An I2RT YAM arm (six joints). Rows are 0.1 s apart.
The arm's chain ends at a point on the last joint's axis. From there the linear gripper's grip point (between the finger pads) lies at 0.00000 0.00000 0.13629 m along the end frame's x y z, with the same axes.
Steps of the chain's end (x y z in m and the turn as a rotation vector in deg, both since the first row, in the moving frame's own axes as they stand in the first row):
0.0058 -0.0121 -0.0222 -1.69 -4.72 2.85
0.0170 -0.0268 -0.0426 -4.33 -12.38 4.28
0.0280 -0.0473 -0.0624 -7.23 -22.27 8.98
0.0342 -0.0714 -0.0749 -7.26 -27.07 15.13
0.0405 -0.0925 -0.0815 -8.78 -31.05 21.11
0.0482 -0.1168 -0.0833 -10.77 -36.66 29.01
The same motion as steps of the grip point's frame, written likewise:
-0.0055 -0.0084 -0.0227 -1.69 -4.72 2.85
-0.0125 -0.0177 -0.0462 -4.33 -12.38 4.28
-0.0246 -0.0347 -0.0736 -7.23 -22.27 8.98
-0.0291 -0.0633 -0.0908 -7.26 -27.07 15.13
-0.0316 -0.0863 -0.1023 -8.78 -31.05 21.11
-0.0353 -0.1149 -0.1119 -10.77 -36.66 29.01

